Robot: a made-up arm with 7 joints.
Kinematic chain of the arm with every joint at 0, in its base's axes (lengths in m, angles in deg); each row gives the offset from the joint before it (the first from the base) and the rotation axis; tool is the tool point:
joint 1: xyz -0.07 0 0.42 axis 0.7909 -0.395 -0.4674
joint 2: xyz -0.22 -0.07 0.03 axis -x
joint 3: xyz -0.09 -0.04 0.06 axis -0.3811 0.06 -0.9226
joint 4: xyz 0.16 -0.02 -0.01 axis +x
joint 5: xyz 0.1 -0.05 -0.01 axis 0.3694 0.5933 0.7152
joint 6: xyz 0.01 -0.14 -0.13 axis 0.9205 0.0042 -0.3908
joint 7: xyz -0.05 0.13 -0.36 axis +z
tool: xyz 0.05 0.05 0
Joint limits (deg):
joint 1: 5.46..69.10
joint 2: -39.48..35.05
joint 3: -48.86..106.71
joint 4: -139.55..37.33
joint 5: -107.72..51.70
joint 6: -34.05..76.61
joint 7: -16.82..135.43
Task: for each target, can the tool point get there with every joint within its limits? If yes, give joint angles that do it. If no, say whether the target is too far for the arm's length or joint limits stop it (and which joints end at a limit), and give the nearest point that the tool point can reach.
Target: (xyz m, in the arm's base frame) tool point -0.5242 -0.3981 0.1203
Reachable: yes | joints 54.86 20.21 18.34 -89.51 -4.76 16.47 84.17
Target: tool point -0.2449 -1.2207 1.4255
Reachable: no: too far | nearest point -0.3240 -0.6377 0.9282 | short by 0.770 m
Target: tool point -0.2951 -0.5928 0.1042
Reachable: yes | joints 18.19 -26.35 45.38 -83.85 -45.74 38.08 79.22
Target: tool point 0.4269 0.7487 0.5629
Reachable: no: joint limits stop it (at a limit: joint 1, joint 3, joint 4, joint 6) | nearest point 0.1629 0.4756 0.4791 | short by 0.389 m
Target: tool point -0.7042 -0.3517 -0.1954
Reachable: yes | joints 40.97 -33.31 69.64 -38.45 -76.77 -0.10 48.53
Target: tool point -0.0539 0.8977 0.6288
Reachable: no: joint limits stop it (at a limit: joint 1, joint 3, joint 4, joint 6) | nearest point -0.0834 0.5696 0.5364 | short by 0.342 m
